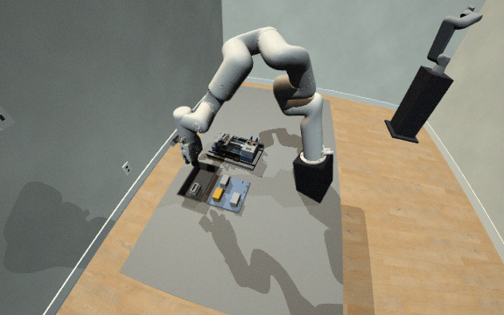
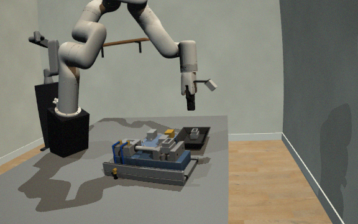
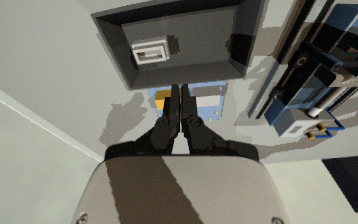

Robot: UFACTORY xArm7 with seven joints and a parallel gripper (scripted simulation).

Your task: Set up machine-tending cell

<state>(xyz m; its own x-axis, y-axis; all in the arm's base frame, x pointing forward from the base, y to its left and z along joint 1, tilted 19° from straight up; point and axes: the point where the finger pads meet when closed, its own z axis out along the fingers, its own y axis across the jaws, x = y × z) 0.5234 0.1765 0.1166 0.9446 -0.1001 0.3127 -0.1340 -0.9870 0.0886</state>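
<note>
The white screw rod lies 270 mm to the right of my hand, 130 mm behind it and 100 mm below it. From my hand the other things lie so: brass blank (150 mm below, 120 mm behind, 50 mm to the left); then vise (280 mm to the right, 140 mm below, 110 mm behind).
</note>
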